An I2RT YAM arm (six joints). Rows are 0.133 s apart.
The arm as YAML. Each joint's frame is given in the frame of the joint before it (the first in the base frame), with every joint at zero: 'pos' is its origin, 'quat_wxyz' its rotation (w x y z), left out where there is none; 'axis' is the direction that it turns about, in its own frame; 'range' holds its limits. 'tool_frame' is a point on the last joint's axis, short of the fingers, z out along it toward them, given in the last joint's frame.
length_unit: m
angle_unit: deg
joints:
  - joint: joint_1
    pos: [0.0, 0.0, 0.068]
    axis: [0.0, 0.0, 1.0]
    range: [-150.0, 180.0]
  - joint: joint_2
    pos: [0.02, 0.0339, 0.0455]
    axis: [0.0, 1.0, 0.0]
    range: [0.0, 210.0]
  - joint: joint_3
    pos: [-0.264, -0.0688, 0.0]
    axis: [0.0, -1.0, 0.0]
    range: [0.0, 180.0]
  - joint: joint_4
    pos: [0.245, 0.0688, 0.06]
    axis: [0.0, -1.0, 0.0]
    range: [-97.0, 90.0]
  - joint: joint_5
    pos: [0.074, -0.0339, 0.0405]
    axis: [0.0, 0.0, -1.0]
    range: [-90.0, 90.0]
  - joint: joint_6
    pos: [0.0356, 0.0, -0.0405]
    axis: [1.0, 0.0, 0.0]
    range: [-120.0, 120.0]
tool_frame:
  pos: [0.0, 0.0, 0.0]
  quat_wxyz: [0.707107, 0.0, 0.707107, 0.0]
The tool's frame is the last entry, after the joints.
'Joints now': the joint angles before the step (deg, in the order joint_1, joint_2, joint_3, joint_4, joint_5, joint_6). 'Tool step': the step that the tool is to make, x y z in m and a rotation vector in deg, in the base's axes. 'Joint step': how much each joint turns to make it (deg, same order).
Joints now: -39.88 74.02 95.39 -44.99 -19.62 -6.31
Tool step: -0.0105 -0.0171 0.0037 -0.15 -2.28 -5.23
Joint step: -4.43 0.14 -0.02 2.52 0.20 1.71
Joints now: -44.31 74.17 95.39 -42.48 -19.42 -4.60
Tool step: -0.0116 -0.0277 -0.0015 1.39 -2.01 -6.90
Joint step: -6.01 1.51 -0.01 2.76 -0.02 2.73
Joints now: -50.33 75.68 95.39 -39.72 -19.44 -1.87
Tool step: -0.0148 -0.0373 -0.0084 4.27 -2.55 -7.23
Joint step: -7.23 3.04 0.10 2.57 -1.58 4.57
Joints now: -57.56 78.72 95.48 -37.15 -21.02 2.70
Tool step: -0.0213 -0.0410 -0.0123 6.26 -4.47 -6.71
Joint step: -7.74 3.87 0.22 2.85 -3.41 6.61
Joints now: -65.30 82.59 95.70 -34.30 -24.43 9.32
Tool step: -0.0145 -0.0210 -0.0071 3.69 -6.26 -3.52
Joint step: -4.20 1.40 -1.60 5.19 -3.11 7.26
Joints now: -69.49 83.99 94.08 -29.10 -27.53 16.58
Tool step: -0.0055 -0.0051 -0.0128 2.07 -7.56 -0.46
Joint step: -1.53 -1.52 -6.49 9.59 -3.28 8.22
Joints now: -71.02 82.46 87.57 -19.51 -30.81 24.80
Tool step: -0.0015 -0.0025 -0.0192 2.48 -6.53 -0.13
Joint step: -0.57 -1.41 -7.40 9.91 -1.94 7.91
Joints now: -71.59 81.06 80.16 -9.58 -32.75 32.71
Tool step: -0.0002 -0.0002 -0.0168 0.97 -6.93 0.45
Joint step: -0.18 -1.17 -7.23 11.78 -1.54 8.09
